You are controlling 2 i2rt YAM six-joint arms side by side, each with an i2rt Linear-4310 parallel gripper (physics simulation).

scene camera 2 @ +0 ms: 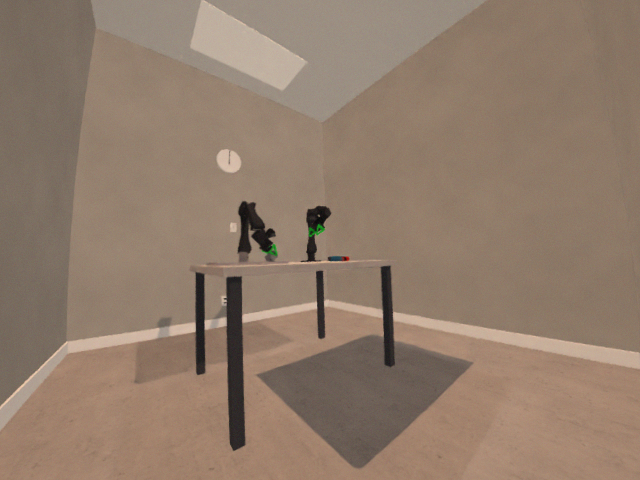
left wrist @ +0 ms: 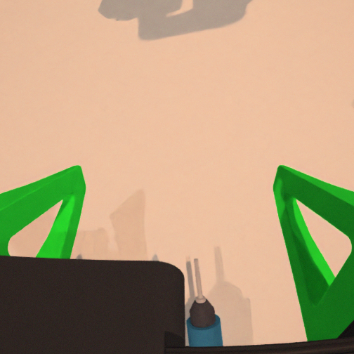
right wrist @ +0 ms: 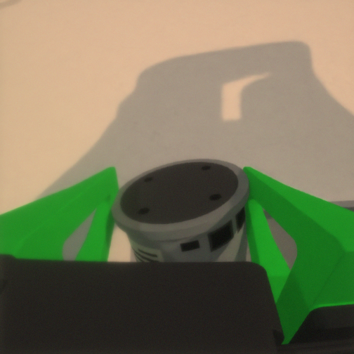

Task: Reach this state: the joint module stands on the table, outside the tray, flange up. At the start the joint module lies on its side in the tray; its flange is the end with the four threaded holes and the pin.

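Where they show: left gripper, fingertip midpoint: [scene camera 2: 312, 235]; right gripper, fingertip midpoint: [scene camera 2: 274, 254]; left arm's base, link origin: [scene camera 2: 311, 261].
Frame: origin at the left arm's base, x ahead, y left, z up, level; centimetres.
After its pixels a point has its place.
Observation:
The grey joint module [scene camera 2: 269, 257] @(x 22.2, y -59.6, z 4.1 cm) [right wrist: 175, 227] is between the fingers of my right gripper [scene camera 2: 271, 251] @(x 19.6, y -53.5, z 5.9 cm) [right wrist: 179, 177], which is shut on it. In the right wrist view its round dark end face, with four small holes, points up toward the camera and is seen at a slant; no pin can be made out. In scene camera 2 it is low at the table top, and I cannot tell whether it touches. The tray's rim [right wrist: 345, 204] shows at the right edge of the right wrist view. My left gripper [scene camera 2: 316, 230] @(x 27.6, y -24.1, z 20.0 cm) [left wrist: 179, 175] is open and empty, well above the table.
A blue tool [left wrist: 204, 335] with a dark collar and thin metal shaft lies at the bottom of the left wrist view. In scene camera 2 a blue and red object [scene camera 2: 338, 258] @(x 31.0, y 1.4, z 2.2 cm) lies on the table [scene camera 2: 305, 266] @(x 65.5, y -67.3, z -1.3 cm), right of the left arm's base.

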